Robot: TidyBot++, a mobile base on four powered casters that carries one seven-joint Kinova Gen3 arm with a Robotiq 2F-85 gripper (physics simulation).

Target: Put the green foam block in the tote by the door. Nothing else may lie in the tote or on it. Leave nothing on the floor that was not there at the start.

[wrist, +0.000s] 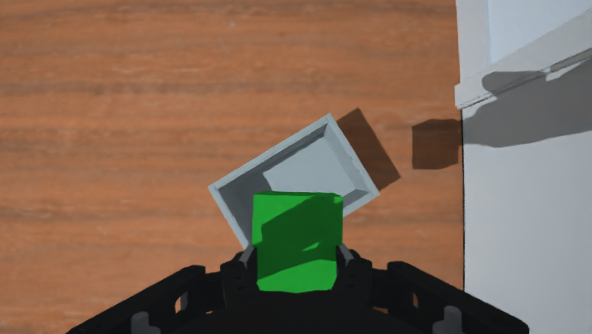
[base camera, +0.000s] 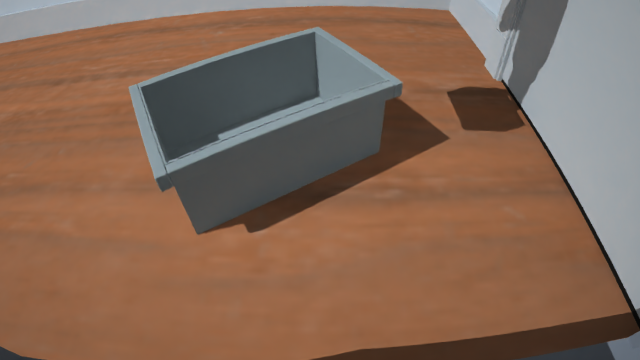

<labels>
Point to a white door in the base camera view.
566, 73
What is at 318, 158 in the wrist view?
A grey tote.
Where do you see a grey tote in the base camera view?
At 233, 132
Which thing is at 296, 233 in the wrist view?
A green foam block.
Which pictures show my gripper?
The wrist view only.
</labels>
